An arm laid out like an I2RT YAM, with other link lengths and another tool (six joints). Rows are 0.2 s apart.
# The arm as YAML. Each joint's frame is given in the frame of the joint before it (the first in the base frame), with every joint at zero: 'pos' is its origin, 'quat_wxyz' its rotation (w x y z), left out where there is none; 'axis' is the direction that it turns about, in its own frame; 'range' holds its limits. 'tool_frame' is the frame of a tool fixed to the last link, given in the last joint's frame.
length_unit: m
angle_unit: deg
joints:
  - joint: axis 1
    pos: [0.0, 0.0, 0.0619]
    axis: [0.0, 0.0, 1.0]
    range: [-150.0, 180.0]
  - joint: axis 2
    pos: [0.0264, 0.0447, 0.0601]
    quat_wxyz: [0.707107, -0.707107, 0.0, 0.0]
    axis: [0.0, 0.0, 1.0]
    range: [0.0, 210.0]
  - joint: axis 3
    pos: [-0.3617, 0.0, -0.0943]
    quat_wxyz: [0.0, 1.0, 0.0, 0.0]
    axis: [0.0, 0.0, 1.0]
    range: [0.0, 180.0]
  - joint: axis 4
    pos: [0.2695, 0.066, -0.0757]
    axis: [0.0, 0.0, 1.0]
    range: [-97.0, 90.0]
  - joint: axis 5
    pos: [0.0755, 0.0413, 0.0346]
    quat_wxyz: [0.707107, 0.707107, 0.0, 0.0]
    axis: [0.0, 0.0, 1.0]
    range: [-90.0, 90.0]
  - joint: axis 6
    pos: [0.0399, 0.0, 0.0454]
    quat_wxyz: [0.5, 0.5, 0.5, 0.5]
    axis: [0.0, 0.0, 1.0]
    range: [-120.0, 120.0]
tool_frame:
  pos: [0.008, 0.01, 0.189]
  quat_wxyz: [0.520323, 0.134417, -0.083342, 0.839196]
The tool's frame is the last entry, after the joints.
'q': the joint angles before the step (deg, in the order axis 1, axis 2, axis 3, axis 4, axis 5, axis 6). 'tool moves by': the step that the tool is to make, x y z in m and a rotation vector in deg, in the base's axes. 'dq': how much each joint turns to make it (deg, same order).
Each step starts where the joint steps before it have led.
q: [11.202 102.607 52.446 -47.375 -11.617 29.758]
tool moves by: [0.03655 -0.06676 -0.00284 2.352 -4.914 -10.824]
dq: [-15.037 0.197 0.087 4.196 -1.618 -4.480]
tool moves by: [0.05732 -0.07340 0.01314 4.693 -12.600 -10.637]
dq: [-15.455 0.000 1.770 8.264 -7.234 -4.744]
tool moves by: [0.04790 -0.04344 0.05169 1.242 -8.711 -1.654]
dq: [-6.097 -0.021 9.750 -3.718 -5.136 -3.934]
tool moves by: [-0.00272 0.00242 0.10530 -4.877 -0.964 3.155]
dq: [2.142 -6.055 15.910 -19.932 3.693 -2.120]
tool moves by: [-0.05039 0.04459 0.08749 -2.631 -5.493 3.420]
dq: [3.868 -12.939 3.696 -10.449 0.568 0.306]
